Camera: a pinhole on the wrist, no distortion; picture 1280 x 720 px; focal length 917.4 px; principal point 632.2 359.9 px. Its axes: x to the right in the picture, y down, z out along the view. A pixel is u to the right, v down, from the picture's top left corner.
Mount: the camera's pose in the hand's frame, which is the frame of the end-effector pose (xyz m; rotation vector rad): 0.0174 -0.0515 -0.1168 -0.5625 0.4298 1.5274
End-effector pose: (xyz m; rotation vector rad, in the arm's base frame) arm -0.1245 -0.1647 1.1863 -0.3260 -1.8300 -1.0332
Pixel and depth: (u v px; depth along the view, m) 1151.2 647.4 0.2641
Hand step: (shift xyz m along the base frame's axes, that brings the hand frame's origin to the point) 0.1774 0.1524 0.0403
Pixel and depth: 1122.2 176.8 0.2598
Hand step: 0.0999 0.1304 0.1488
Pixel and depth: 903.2 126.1 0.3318
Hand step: 0.0417 0.1963 0.1622
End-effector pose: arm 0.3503 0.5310 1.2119 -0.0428 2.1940 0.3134
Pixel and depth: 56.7 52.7 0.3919
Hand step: 0.2118 0.0808 -0.2934
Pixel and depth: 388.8 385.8 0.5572
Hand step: 0.3332 0.2481 -0.1678
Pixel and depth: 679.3 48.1 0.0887
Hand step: -0.0611 -0.0022 -0.0045
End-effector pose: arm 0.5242 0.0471 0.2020 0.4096 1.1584 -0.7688
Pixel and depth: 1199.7 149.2 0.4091
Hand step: 0.3494 0.2000 -0.0849
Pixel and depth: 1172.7 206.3 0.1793
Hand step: 0.0866 0.1065 -0.0562
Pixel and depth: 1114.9 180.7 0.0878
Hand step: -0.0148 0.0642 -0.0558
